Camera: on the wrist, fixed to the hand. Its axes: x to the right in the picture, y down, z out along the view.
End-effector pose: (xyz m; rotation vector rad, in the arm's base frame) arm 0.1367 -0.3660 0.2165 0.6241 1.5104 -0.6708
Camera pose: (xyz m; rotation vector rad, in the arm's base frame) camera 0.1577 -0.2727 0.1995 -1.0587 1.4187 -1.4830
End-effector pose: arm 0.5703 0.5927 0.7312 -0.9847 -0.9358 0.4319
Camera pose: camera 0.6302 0.6160 0.6584 -0.2257 -1.8864 -0.8706
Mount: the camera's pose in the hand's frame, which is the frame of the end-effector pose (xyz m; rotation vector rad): 0.0149 0.0794 -0.0539 -0.3433 -0.4344 -1.5335
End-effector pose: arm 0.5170 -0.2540 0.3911 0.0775 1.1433 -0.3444
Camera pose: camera 0.4996 -0.1697 0.3461 -1.1793 0.6081 -1.4143
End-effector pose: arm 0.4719 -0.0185 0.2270 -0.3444 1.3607 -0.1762
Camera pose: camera 0.4164 0.0436 0.1770 -1.5740 0.4362 -1.0580
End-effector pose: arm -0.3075 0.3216 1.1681 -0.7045 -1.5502 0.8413
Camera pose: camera -0.2577 0.3850 1.1139 0.5591 -2.0326 -0.4768
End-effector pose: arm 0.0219 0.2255 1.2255 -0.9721 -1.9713 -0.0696
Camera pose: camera 0.1076 0.2674 1.2434 0.6043 -2.7003 -1.1273
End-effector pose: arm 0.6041 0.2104 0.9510 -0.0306 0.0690 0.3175
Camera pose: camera 0.5900 0.2882 0.8946 -0.3328 -0.4360 -1.2037
